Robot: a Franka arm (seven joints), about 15 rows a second.
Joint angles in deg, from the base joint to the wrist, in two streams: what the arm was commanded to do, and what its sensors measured. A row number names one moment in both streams.
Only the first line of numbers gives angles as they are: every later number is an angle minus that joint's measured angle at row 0.
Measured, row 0: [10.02, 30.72, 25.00, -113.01, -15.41, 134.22, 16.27]
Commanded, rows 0 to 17: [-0.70, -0.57, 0.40, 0.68, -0.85, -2.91, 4.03]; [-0.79, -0.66, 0.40, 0.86, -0.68, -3.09, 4.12]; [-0.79, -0.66, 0.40, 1.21, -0.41, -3.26, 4.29]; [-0.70, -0.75, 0.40, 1.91, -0.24, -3.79, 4.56]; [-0.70, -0.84, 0.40, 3.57, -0.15, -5.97, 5.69]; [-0.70, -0.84, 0.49, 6.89, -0.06, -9.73, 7.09]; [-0.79, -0.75, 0.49, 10.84, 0.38, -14.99, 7.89]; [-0.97, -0.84, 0.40, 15.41, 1.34, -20.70, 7.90]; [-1.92, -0.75, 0.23, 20.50, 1.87, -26.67, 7.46]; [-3.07, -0.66, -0.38, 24.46, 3.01, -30.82, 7.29]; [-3.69, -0.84, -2.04, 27.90, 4.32, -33.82, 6.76]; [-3.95, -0.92, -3.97, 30.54, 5.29, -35.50, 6.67]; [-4.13, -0.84, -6.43, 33.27, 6.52, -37.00, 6.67]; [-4.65, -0.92, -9.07, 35.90, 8.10, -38.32, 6.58]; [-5.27, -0.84, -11.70, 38.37, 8.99, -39.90, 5.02]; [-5.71, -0.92, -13.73, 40.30, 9.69, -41.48, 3.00]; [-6.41, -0.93, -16.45, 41.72, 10.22, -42.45, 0.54]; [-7.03, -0.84, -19.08, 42.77, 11.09, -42.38, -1.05]
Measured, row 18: [-5.58, -1.81, -13.64, 37.17, 8.32, -39.04, 3.59]
